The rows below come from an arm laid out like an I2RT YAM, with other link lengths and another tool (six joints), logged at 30 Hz.
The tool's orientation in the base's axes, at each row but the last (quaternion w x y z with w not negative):
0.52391, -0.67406, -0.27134, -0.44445
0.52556, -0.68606, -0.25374, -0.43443
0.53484, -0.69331, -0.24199, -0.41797
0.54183, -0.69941, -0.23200, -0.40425
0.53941, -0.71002, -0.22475, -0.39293
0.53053, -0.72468, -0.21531, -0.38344
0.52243, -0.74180, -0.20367, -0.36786
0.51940, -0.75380, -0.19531, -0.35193
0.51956, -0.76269, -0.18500, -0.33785
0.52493, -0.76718, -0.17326, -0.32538
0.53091, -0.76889, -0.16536, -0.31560
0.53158, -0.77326, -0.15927, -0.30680
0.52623, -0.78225, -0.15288, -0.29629
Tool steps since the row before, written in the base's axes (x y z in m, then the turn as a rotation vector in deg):
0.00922, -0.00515, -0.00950, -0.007, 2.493, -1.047
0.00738, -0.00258, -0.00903, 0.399, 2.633, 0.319
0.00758, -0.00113, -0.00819, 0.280, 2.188, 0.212
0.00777, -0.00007, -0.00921, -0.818, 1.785, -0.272
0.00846, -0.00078, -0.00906, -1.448, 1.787, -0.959
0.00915, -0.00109, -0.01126, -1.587, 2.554, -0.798
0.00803, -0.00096, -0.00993, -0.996, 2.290, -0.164
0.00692, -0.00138, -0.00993, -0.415, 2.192, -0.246
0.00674, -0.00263, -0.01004, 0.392, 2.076, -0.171
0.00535, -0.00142, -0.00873, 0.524, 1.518, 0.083
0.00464, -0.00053, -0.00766, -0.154, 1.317, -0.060
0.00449, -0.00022, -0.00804, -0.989, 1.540, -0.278
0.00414, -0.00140, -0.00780, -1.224, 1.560, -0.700
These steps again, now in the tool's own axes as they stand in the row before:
-0.00366, 0.01365, -0.00144, -1.177, -0.276, 2.418
-0.00387, 0.01128, 0.00063, 0.187, -0.678, 2.588
-0.00270, 0.01070, 0.00201, 0.083, -0.575, 2.138
-0.00312, 0.01120, 0.00317, -0.887, -1.013, 1.454
-0.00218, 0.01187, 0.00292, -1.809, -1.077, 1.332
-0.00312, 0.01375, 0.00359, -1.841, -1.539, 1.980
-0.00226, 0.01208, 0.00361, -0.956, -1.431, 1.817
-0.00251, 0.01151, 0.00311, -0.617, -0.957, 1.934
-0.00218, 0.01200, 0.00209, 0.012, -0.451, 2.071
-0.00194, 0.00985, 0.00246, 0.323, -0.329, 1.540
-0.00156, 0.00839, 0.00277, -0.261, -0.551, 1.179
-0.00174, 0.00848, 0.00315, -1.055, -0.956, 1.183
-0.00155, 0.00856, 0.00208, -1.502, -0.785, 1.245

